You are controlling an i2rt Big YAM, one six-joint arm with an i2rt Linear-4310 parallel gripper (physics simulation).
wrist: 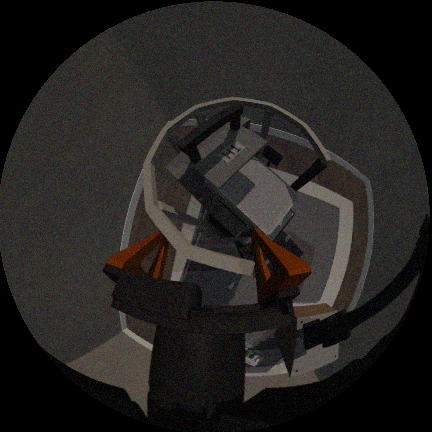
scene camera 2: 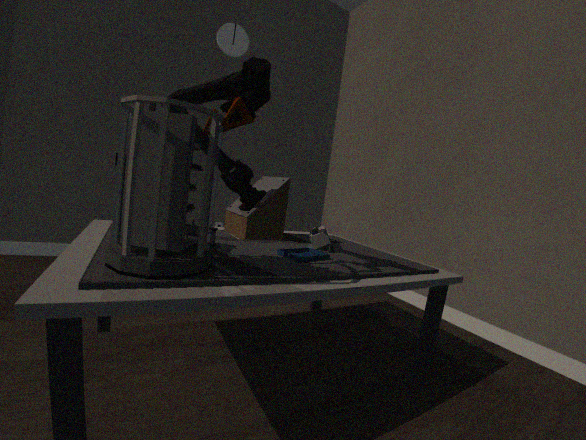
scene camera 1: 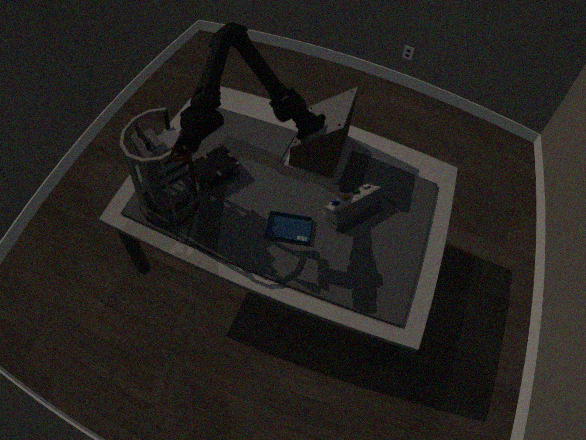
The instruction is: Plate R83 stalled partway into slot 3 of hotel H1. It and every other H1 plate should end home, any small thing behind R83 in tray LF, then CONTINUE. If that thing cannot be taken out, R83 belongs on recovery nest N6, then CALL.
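Frame: origin at the arm's base, x right, y ahead, z up, level; centimetres.
Where they show: gripper, fingertip midpoint: (wrist: 209,231) (scene camera 1: 174,149); arm's base at its link origin: (wrist: 311,333) (scene camera 2: 253,201) (scene camera 1: 312,127).
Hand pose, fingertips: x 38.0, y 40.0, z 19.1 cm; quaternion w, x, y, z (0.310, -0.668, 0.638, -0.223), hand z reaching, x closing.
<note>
Things, the pixels of their top centre, and the offset from my fingertips.
- Hotel H1 at its top centre: (wrist: 246,135) (scene camera 2: 175,104) (scene camera 1: 153,128) dz +4.7, dx +8.8, dy -3.3 cm
- blue tray at its top centre: (scene camera 2: 304,251) (scene camera 1: 289,225) dz -32.5, dx -38.5, dy -2.7 cm
- sloped white control box at its top centre: (scene camera 1: 356,195) (scene camera 2: 320,227) (wrist: 244,359) dz -25.9, dx -59.5, dy -17.4 cm
- dark low fixture at its top centre: (scene camera 2: 193,223) (wrist: 280,251) (scene camera 1: 213,160) dz -26.7, dx -4.6, dy -19.7 cm
Hotel H1 (scene camera 1: 150,142) (scene camera 2: 175,200) (wrist: 218,172) is a grey upright rack with a black top handle, its H1 label facing up in the wrist view. It stands inside a round open cage (scene camera 1: 142,159) (scene camera 2: 145,98) (wrist: 215,260). My gripper (scene camera 2: 221,122) (wrist: 209,231) is open and empty, at the cage's upper rim on the side facing the arm; the rim passes between its orange fingers in the wrist view. Plate R83, slot 3 and any small thing behind it cannot be made out. A blue tray (scene camera 1: 289,228) (scene camera 2: 305,254) lies on the mat; its label is unreadable.
A sloped white control box (scene camera 1: 352,204) (scene camera 2: 319,239) with coloured buttons stands right of the tray. A dark low fixture (scene camera 1: 217,167) stands beside the cage. The arm is mounted on a wedge-shaped box (scene camera 1: 320,157) (scene camera 2: 268,217) at the back. Cage posts surround the hotel.
</note>
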